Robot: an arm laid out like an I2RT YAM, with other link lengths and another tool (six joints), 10 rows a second.
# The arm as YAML. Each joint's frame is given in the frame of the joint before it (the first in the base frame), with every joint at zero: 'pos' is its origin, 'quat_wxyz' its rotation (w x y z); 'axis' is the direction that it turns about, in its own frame. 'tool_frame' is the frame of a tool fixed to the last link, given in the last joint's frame.
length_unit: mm
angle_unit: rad
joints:
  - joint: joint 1
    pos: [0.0, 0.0, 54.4]
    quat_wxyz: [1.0, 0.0, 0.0, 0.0]
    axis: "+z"
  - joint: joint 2
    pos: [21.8, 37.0, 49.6]
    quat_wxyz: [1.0, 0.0, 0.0, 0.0]
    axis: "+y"
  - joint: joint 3
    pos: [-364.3, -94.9, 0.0]
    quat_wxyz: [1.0, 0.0, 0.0, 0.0]
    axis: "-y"
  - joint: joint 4
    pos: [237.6, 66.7, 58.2]
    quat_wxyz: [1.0, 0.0, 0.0, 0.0]
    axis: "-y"
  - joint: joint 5
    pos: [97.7, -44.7, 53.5]
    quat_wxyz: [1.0, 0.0, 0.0, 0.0]
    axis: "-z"
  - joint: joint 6
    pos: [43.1, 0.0, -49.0]
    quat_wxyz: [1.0, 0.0, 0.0, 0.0]
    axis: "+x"
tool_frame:
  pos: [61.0, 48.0, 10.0]
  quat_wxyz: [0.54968, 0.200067, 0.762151, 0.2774]
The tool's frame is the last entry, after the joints.
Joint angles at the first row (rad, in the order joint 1, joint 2, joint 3, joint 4, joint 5, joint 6):
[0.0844, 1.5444, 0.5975, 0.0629, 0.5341, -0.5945]
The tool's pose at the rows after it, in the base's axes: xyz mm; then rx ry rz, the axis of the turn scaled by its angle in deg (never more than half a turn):
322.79, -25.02, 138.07, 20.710, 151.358, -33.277
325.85, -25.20, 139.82, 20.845, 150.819, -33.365
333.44, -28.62, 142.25, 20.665, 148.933, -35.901
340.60, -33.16, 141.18, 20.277, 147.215, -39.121
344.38, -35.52, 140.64, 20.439, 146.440, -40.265
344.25, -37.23, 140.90, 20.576, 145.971, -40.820
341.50, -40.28, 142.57, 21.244, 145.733, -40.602
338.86, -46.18, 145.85, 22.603, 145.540, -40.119
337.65, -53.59, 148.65, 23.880, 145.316, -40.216
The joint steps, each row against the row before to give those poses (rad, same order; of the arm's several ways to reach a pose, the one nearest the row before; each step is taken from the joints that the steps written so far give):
[-0.0001, -0.0058, -0.0163, 0.0313, 0.0176, -0.0186]
[0.0000, 0.0030, 0.0060, 0.0063, 0.0036, -0.0018]
[0.0001, 0.0137, 0.0058, 0.0386, 0.0320, -0.0284]
[-0.0016, 0.0233, -0.0024, 0.0542, 0.0357, -0.0372]
[-0.0028, 0.0123, 0.0000, 0.0253, 0.0134, -0.0128]
[-0.0025, -0.0006, -0.0054, 0.0134, 0.0063, -0.0073]
[-0.0097, -0.0116, -0.0067, 0.0011, -0.0041, 0.0002]
[-0.0205, -0.0147, -0.0006, -0.0075, -0.0101, 0.0024]
[-0.0239, -0.0082, 0.0030, -0.0035, -0.0072, -0.0052]

